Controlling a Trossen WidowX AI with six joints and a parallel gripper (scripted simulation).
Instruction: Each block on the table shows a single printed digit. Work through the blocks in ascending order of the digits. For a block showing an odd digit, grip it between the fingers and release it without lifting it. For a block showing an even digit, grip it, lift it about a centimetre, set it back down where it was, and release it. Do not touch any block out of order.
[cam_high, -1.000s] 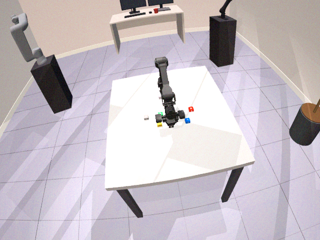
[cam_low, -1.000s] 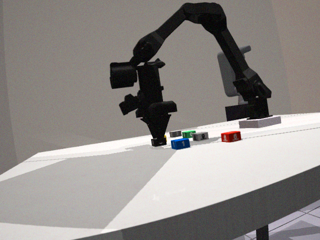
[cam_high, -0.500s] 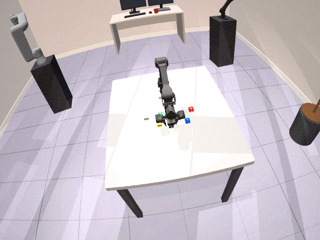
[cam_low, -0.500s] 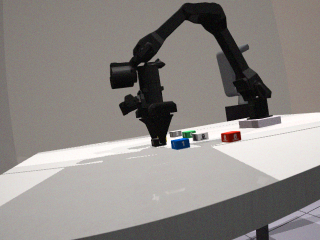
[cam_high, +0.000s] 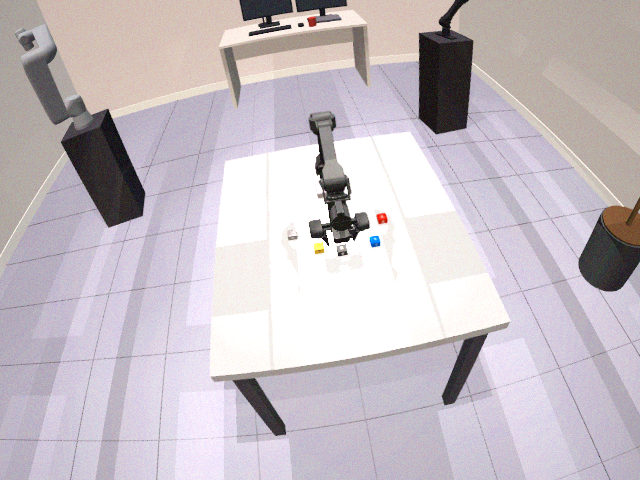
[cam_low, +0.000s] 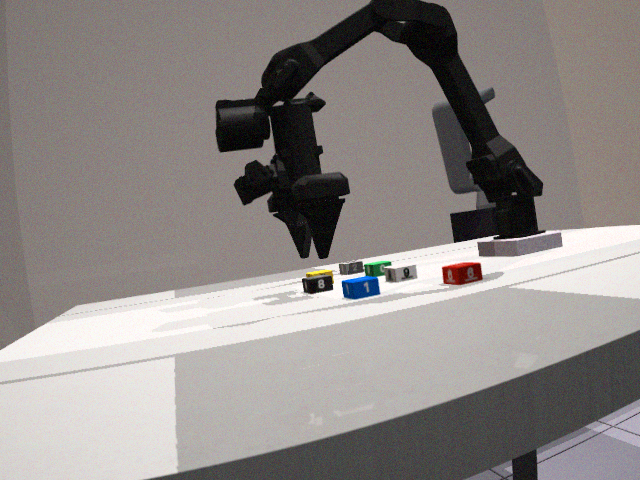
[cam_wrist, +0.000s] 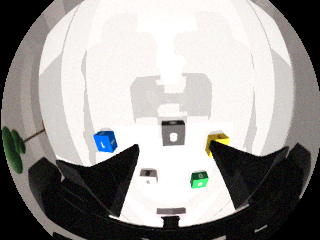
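The black block lies 30 mm below my gripper tip. The rest, counted from my gripper tip: yellow block (70 mm to the right, 40 mm behind, 30 mm below); white-grey block (90 mm behind, 60 mm to the left, 30 mm below); blue block (120 mm to the left, 30 mm below).
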